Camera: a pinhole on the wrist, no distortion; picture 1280 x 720 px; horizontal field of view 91.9 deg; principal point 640.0 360.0 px. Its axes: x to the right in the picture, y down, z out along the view. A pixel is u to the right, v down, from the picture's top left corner.
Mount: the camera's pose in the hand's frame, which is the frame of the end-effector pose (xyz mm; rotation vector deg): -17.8 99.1 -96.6 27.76 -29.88 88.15
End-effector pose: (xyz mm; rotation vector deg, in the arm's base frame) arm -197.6 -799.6 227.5 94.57 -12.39 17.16
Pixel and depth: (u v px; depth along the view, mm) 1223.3 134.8 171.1
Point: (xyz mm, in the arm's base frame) -193.6 -949.1 347.5
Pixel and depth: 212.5 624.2 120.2
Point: -252.7 -746.9 172.2
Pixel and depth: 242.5 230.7 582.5
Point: 87.1 -890.0 -266.4
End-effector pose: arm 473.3 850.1 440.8 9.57 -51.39 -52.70
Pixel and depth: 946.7 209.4 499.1
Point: 165.9 890.9 785.2
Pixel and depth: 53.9 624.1 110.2
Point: 476.5 848.6 332.4
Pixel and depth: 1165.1 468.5 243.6
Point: 364.7 1028.0 596.7
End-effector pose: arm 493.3 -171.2 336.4 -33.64 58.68 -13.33
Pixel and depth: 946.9 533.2 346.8
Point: 667.2 6.1 520.2
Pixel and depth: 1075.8 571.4 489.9
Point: 807.4 159.1 630.9
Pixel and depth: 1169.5 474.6 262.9
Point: 654.4 49.7 419.7
